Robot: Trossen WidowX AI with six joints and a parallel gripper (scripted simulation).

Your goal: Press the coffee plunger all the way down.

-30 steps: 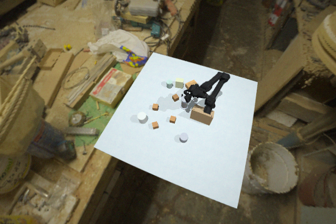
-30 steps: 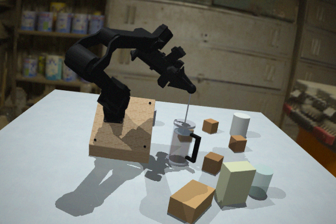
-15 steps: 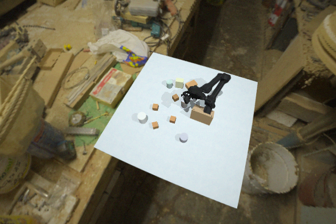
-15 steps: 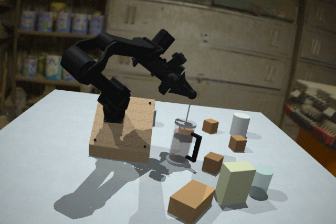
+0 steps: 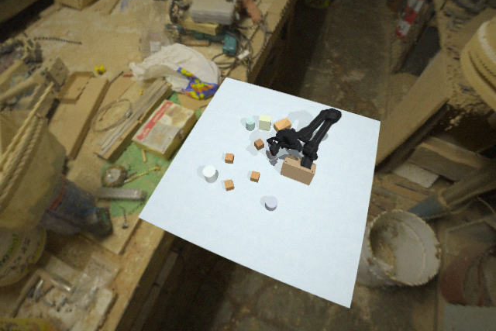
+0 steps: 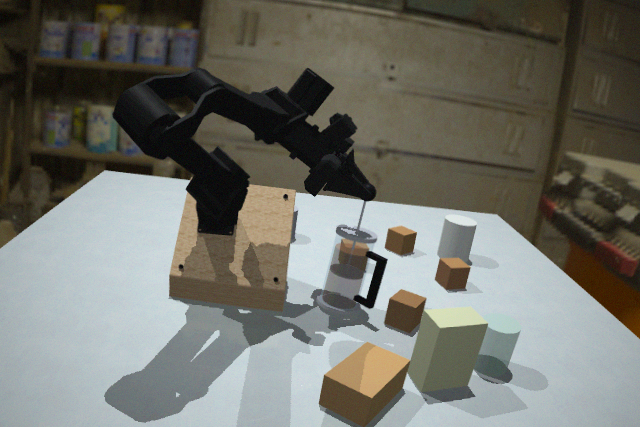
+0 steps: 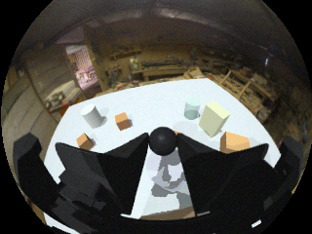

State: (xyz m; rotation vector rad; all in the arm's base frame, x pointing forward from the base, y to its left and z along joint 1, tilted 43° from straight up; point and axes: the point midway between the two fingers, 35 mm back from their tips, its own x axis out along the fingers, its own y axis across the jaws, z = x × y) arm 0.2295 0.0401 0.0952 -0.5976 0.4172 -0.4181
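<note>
Right now the glass coffee press is 10 mm behind my gripper tip, 20 mm to the right of it and 100 mm below it. From my gripper tip the other things lie so: pale green cylinder: 200 mm ahead, 190 mm to the right, 170 mm below; orange box: 20 mm behind, 270 mm to the right, 190 mm below; pale yellow block: 100 mm ahead, 220 mm to the right, 160 mm below.
</note>
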